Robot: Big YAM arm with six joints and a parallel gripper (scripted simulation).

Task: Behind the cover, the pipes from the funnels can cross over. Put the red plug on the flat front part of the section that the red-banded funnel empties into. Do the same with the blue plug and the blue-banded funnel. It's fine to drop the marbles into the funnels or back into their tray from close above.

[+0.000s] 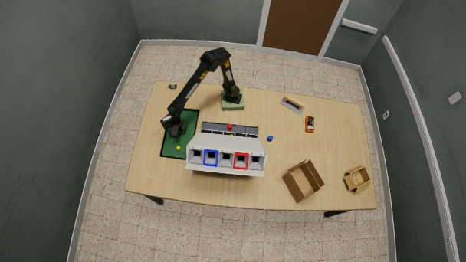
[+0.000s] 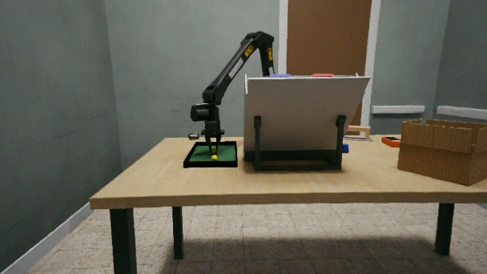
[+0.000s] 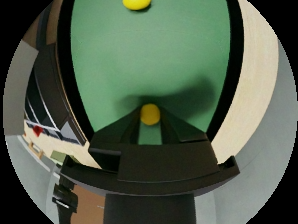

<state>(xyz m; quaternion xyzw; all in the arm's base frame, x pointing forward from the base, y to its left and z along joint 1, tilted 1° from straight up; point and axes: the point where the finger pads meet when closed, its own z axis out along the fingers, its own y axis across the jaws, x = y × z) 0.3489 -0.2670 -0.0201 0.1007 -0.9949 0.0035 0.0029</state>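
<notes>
Now: hand 1 cm short of the green marble tray and 1 cm above it. Also, from my hand: cardboard box 86 cm to the left, 13 cm ahead, 5 cm above; dark object 33 cm behind, 22 cm to the right; white cover 35 cm to the left, 19 cm above, 6 cm ahead.
</notes>
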